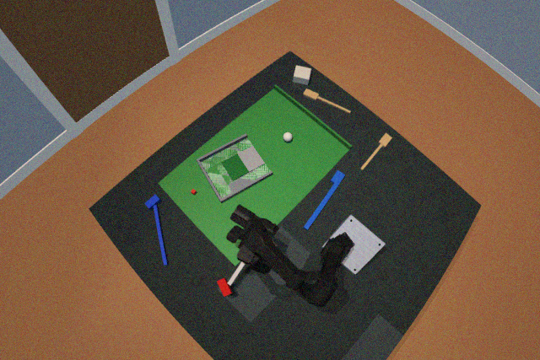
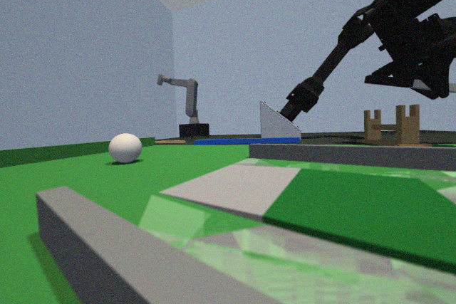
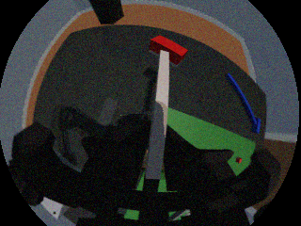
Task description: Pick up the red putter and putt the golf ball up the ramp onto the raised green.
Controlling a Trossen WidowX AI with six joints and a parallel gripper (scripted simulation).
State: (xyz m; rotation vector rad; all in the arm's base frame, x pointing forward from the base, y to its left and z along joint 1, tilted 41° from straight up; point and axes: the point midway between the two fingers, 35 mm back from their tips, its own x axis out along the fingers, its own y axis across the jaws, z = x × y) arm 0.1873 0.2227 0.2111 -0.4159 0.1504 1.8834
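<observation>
The red putter lies 2 cm to the left of my gripper tip and 1 cm above it. The rest, counted from my gripper tip: wooden rack (3 cm ahead, 9 cm to the right, 5 cm below); small red cube (36 cm ahead, 1 cm to the left, 8 cm below); white golf ball (33 cm ahead, 47 cm to the right, 7 cm below).
</observation>
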